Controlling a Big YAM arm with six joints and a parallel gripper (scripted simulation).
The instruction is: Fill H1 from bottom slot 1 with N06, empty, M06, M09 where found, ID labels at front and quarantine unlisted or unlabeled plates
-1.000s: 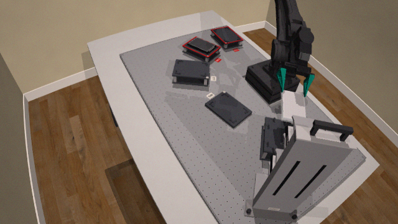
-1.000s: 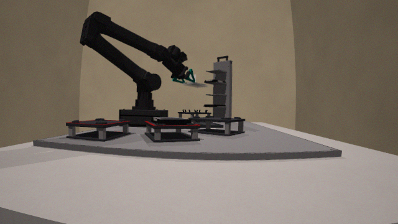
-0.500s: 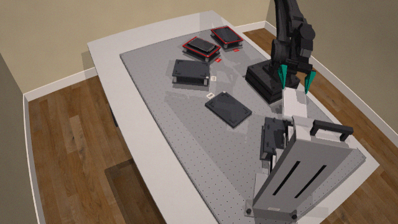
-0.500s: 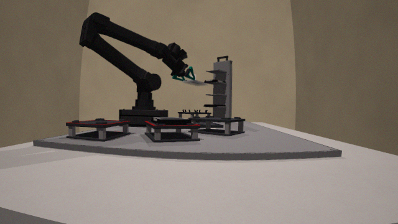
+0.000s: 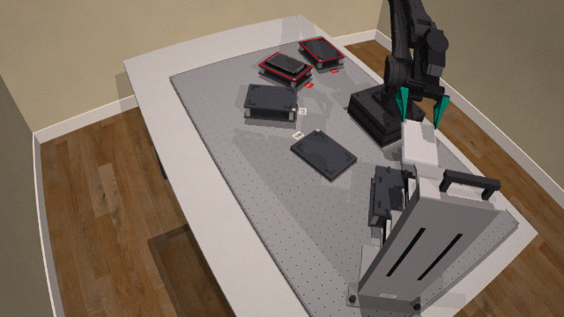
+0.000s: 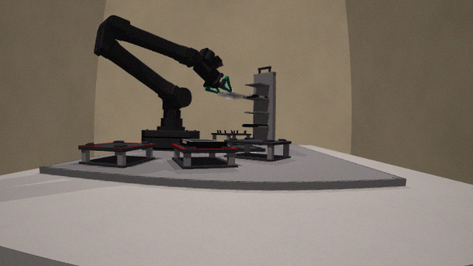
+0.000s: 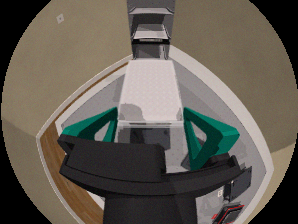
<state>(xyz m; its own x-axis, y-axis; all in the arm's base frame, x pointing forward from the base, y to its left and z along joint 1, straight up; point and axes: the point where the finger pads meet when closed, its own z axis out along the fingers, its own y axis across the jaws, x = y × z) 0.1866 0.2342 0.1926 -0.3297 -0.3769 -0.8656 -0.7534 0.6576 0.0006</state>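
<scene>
My gripper is now 4 cm short of the white plate, 4 cm to the right of it and 2 cm above it. Round my hand: H1 deck label: 5 cm ahead, 21 cm to the left, 26 cm below; then plate hotel H1: 21 cm ahead, 24 cm to the left, 6 cm below; then red-rimmed quarantine nest: 19 cm behind, 65 cm to the right, 23 cm below.
</scene>
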